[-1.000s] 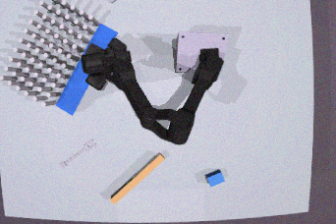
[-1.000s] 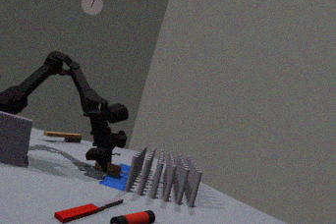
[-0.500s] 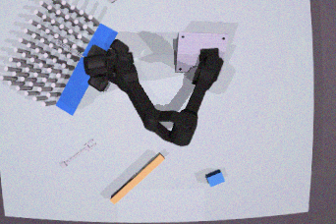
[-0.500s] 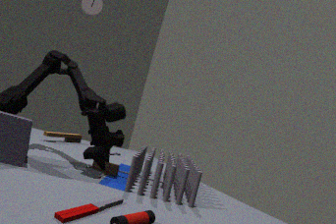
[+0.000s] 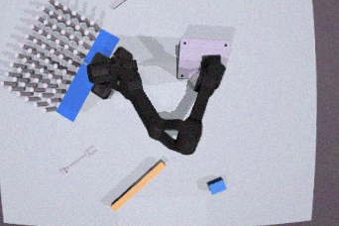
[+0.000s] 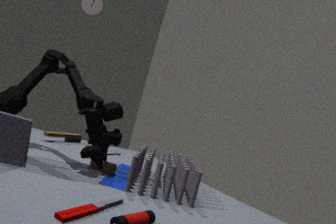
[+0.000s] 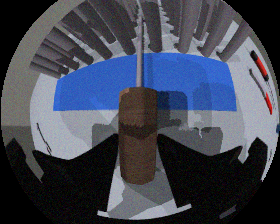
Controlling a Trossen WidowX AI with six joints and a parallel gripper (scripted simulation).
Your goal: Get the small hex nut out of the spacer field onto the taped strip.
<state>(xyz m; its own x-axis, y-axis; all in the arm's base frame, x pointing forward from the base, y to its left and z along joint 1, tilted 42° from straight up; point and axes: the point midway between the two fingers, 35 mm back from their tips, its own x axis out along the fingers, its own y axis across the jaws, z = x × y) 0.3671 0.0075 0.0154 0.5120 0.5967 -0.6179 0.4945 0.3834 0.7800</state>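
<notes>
My gripper tip is now 8 cm short of the blue taped strip, 2 cm above it and 1 cm to the left of it. From my gripper tip the other things lie so: red-and-grey tool: 31 cm to the right, 11 cm behind, 1 cm below; then hex nut: 18 cm ahead, 12 cm to the right, 1 cm below; then brown-handled hook tool: 9 cm ahead, 6 cm to the right.
</notes>
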